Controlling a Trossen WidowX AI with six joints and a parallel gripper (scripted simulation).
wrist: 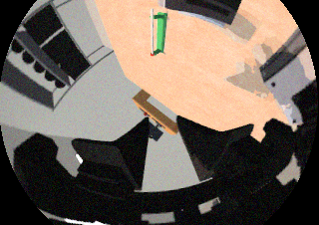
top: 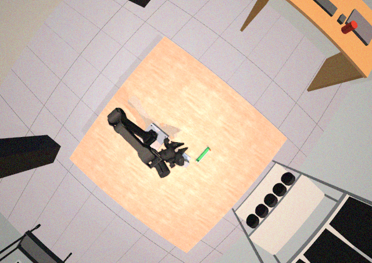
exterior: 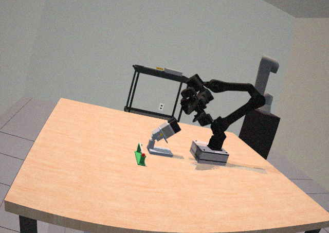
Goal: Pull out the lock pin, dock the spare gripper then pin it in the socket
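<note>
My gripper tip is now 170 mm short of the green cradle, 20 mm to the left of it and 190 mm above it. Round my gripper tip: grey mount 60 mm ahead, 120 mm to the right, 160 mm below; spare gripper 40 mm ahead, 120 mm to the right, 100 mm below.
</note>
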